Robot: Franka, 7 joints.
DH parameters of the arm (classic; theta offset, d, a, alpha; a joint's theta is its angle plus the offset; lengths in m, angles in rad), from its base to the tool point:
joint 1: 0 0.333 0 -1.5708
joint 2: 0 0 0 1.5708
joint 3: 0 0.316 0.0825 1.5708
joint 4: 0 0 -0.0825 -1.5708
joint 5: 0 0.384 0 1.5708
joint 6: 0 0 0.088 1.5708
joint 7: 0 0.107 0 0
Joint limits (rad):
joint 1: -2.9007..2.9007
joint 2: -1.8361..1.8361
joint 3: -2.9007..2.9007
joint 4: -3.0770..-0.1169
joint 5: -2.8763..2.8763
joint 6: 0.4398..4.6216
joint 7: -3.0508..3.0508
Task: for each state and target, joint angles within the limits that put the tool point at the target. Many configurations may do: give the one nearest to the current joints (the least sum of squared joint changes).
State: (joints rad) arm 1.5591 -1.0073 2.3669 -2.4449 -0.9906 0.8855 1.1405
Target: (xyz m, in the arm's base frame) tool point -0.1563 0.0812 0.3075
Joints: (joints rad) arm 1.4199 -1.0632 2.2104 -2.9909 -0.8471 0.8605 1.1405
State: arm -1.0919 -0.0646 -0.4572 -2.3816 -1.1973 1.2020 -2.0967
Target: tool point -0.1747 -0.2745 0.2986
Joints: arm -1.1974 -0.0414 -0.5632 -2.6510 -1.1197 1.1386 -2.0967
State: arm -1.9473 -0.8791 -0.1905 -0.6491 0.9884 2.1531 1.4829
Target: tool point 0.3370 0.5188 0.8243
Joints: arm -2.0609 -1.4316 -0.0694 -0.7600 0.9300 1.6386 1.4829
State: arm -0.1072 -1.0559 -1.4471 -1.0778 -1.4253 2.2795 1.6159
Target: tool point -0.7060 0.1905 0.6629
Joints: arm -1.0076 -1.0678 -1.4070 -1.0590 -1.3859 2.0660 1.6159
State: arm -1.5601 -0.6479 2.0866 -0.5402 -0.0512 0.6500 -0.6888
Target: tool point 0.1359 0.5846 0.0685
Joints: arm -1.4208 -1.4804 2.4946 -0.8027 0.0889 0.7568 -0.6888
